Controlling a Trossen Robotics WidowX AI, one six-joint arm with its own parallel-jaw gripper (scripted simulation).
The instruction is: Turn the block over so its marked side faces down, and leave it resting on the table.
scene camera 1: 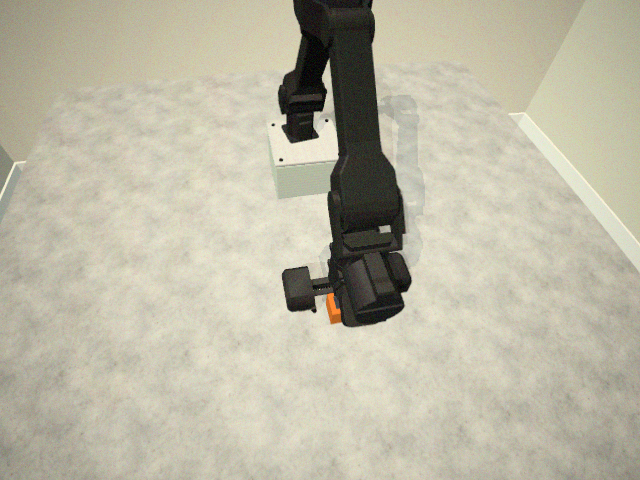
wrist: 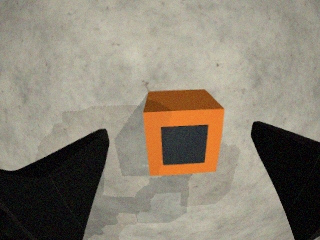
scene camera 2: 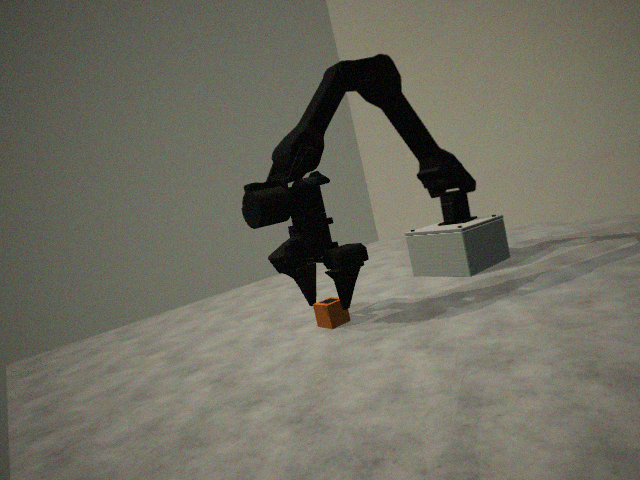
Labels:
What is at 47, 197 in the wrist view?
The gripper.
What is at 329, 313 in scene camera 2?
A block.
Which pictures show the gripper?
Scene camera 1, the wrist view and scene camera 2: all of them.

